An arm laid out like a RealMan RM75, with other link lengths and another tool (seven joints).
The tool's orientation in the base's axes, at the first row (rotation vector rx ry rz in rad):
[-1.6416 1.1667 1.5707]
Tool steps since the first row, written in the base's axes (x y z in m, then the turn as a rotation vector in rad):
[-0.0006 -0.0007 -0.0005 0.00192 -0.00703 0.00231]
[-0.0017 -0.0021 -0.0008 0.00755 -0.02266 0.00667]
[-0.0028 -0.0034 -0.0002 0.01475 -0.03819 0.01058]
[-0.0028 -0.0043 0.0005 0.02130 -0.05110 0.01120]
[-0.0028 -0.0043 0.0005 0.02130 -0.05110 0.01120]
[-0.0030 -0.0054 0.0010 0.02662 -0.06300 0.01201]
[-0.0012 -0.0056 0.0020 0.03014 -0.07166 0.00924]
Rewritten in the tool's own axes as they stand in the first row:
[0.0007 0.0008 -0.0003 -0.00102 0.00184 -0.00735]
[0.0013 0.0023 -0.0009 -0.00262 0.00462 -0.02422]
[0.0011 0.0040 -0.0016 -0.00393 0.00590 -0.04169]
[0.0006 0.0045 -0.0025 -0.00248 0.00605 -0.05610]
[0.0006 0.0045 -0.0025 -0.00248 0.00605 -0.05610]
[0.0003 0.0052 -0.0034 -0.00133 0.00685 -0.06909]
[-0.0008 0.0039 -0.0046 0.00282 0.00722 -0.07790]

